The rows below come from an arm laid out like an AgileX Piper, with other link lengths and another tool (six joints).
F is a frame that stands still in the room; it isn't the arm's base.
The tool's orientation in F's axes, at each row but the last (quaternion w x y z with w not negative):
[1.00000 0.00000 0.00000 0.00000]
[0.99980 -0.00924 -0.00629 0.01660]
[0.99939 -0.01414 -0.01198 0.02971]
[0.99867 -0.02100 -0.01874 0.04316]
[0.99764 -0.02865 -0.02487 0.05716]
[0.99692 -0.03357 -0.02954 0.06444]
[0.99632 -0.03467 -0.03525 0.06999]
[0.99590 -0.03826 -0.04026 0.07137]
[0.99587 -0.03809 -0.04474 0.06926]
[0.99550 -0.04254 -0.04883 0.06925]
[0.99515 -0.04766 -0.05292 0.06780]
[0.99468 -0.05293 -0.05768 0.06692]
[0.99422 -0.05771 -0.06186 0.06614]
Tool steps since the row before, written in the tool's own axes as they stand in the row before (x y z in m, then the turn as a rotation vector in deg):
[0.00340 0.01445 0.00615 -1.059 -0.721 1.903]
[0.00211 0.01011 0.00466 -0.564 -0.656 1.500]
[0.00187 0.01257 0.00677 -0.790 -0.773 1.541]
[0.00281 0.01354 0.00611 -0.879 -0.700 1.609]
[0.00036 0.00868 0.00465 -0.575 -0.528 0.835]
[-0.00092 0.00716 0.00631 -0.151 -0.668 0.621]
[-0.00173 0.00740 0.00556 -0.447 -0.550 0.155]
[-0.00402 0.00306 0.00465 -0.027 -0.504 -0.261]
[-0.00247 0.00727 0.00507 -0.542 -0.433 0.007]
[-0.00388 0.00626 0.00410 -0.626 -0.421 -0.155]
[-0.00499 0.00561 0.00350 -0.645 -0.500 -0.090]
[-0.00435 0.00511 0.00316 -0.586 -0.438 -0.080]
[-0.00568 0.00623 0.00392 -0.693 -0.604 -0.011]
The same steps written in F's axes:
[0.00340 0.01445 0.00615 -1.059 -0.721 1.903]
[0.00171 0.01026 0.00450 -0.561 -0.647 1.505]
[0.00096 0.01284 0.00644 -0.781 -0.776 1.544]
[0.00140 0.01397 0.00561 -0.878 -0.708 1.606]
[-0.00087 0.00890 0.00413 -0.555 -0.545 0.838]
[-0.00222 0.00736 0.00573 -0.104 -0.641 0.658]
[-0.00314 0.00742 0.00487 -0.378 -0.597 0.166]
[-0.00479 0.00276 0.00407 0.066 -0.520 -0.220]
[-0.00389 0.00718 0.00423 -0.477 -0.504 -0.003]
[-0.00508 0.00595 0.00314 -0.545 -0.516 -0.172]
[-0.00604 0.00514 0.00240 -0.560 -0.591 -0.102]
[-0.00532 0.00474 0.00208 -0.511 -0.521 -0.093]
[-0.00687 0.00576 0.00244 -0.605 -0.692 -0.017]

